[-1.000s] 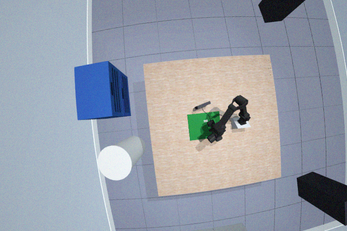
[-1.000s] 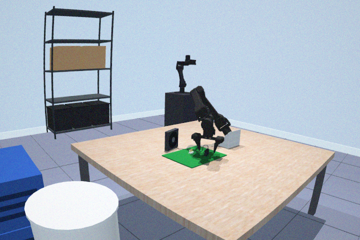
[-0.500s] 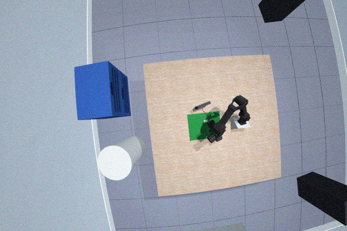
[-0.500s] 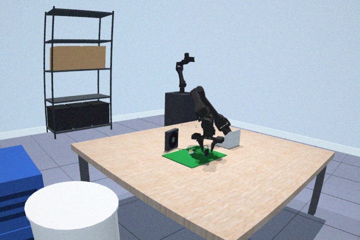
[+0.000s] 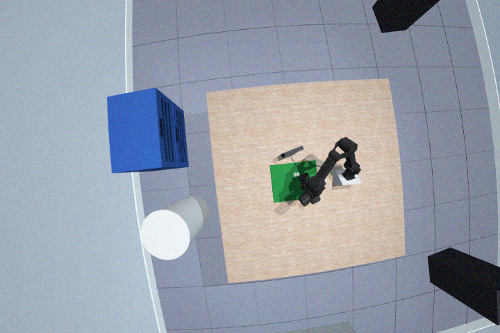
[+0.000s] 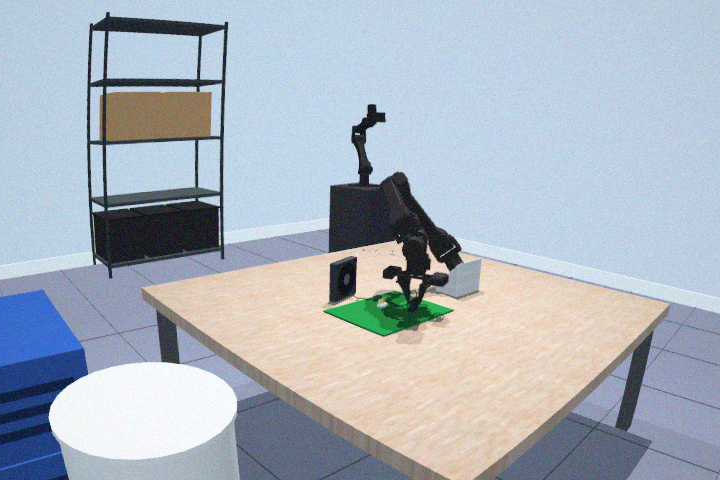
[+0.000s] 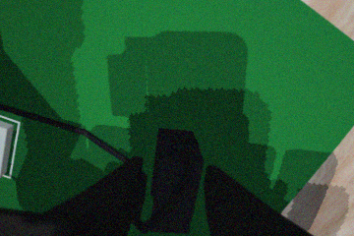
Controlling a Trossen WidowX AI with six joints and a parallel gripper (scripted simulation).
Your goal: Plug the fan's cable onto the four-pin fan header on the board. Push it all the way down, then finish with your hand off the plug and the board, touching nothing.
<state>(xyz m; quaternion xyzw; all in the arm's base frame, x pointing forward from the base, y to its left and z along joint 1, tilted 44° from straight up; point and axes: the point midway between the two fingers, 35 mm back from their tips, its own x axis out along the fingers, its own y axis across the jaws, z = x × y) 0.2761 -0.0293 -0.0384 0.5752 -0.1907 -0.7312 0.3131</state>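
Now: the green board 50 mm ahead of my gripper tip, 50 mm to the right of it and 40 mm below it. From my gripper tip the other things lie so: black fan: 40 mm ahead, 230 mm to the right, 40 mm above; then plug: 10 mm ahead.
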